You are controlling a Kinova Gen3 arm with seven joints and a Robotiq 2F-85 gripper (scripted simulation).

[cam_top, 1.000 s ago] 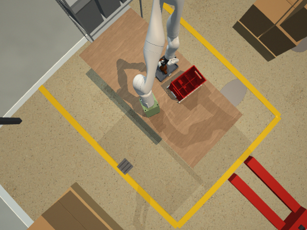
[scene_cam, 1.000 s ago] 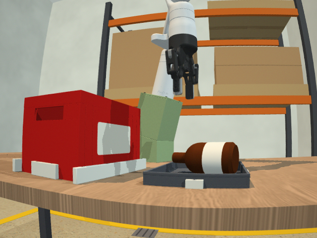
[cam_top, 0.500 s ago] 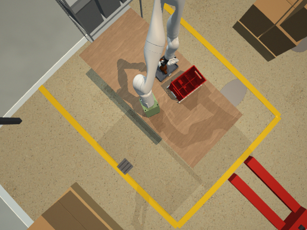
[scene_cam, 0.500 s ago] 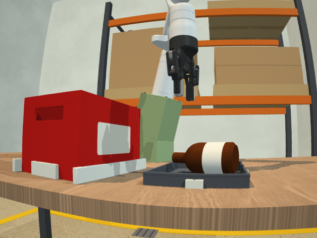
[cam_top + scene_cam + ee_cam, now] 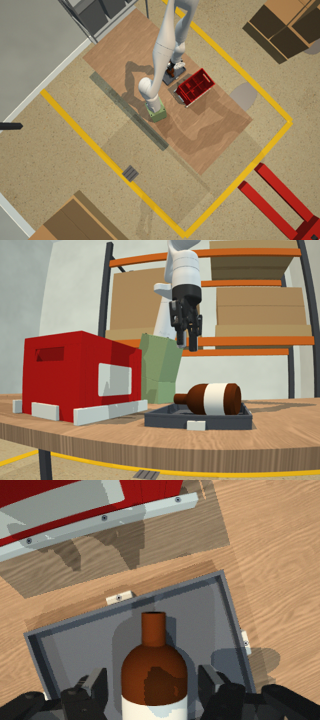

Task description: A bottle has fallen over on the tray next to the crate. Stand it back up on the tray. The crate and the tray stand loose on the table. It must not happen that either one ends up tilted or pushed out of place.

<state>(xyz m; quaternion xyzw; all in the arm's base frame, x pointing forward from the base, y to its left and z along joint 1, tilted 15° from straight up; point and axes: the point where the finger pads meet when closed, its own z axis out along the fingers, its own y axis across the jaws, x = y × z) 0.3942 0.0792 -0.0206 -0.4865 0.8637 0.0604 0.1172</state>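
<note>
Now: the brown bottle 130 mm below my hand, 40 mm to the left of it and 20 mm ahead of it. From my hand the other things lie so: red crate 250 mm to the right, 90 mm below, 10 mm behind; dark grey tray 160 mm below, 40 mm to the left, 30 mm ahead.
</note>
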